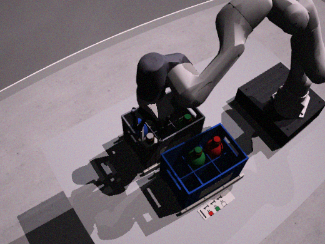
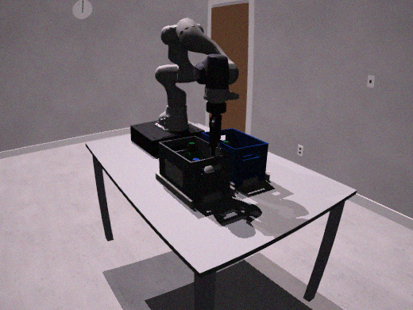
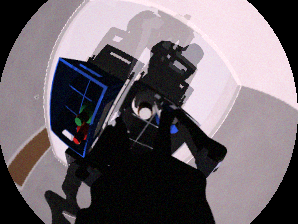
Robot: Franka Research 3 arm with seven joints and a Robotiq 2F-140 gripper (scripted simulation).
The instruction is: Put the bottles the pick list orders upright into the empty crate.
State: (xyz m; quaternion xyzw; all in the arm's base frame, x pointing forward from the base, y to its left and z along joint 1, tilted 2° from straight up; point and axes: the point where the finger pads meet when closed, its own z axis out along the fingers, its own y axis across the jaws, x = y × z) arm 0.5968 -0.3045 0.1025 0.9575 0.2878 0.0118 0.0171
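Now: hand 8 cm above the white-labelled bottle. Round my hand: black crate (10 cm behind, 3 cm to the right, 9 cm below); then blue crate (8 cm behind, 21 cm to the left, 9 cm below); then blue-label bottle (2 cm behind, 8 cm to the right, 8 cm below).
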